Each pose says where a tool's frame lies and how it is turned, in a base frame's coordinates. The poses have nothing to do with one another.
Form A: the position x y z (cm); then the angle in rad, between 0 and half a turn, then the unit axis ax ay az.
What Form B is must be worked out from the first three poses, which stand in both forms.
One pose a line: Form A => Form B
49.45 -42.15 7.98 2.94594 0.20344 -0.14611 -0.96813 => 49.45 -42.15 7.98 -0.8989 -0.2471 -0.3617 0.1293 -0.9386 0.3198
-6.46 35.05 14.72 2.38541 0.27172 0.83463 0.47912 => -6.46 35.05 14.72 -0.5999 0.7205 -0.3478 0.0630 0.4759 0.8772
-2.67 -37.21 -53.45 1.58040 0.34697 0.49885 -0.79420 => -2.67 -37.21 -53.45 0.1119 -0.6194 -0.7770 0.9689 0.2416 -0.0530
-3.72 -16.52 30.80 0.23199 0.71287 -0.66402 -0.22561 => -3.72 -16.52 30.80 0.9868 -0.0646 0.1484 0.0392 0.9850 0.1679
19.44 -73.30 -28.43 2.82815 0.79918 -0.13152 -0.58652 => 19.44 -73.30 -28.43 0.2950 -0.3859 -0.8741 -0.0243 -0.9175 0.3969
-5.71 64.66 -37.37 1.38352 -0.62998 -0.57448 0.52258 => -5.71 64.66 -37.37 0.5092 0.8080 0.2965 -0.2189 0.4548 -0.8633
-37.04 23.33 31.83 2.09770 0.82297 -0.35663 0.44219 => -37.04 23.33 31.83 0.5150 -0.0589 0.8552 -0.8233 -0.3117 0.4744
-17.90 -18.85 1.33 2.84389 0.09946 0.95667 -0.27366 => -17.90 -18.85 1.33 -0.9367 0.1058 -0.3339 0.2664 0.8342 -0.4829
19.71 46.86 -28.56 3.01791 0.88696 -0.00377 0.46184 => 19.71 46.86 -28.56 0.5750 0.0503 0.8166 -0.0636 -0.9923 0.1060
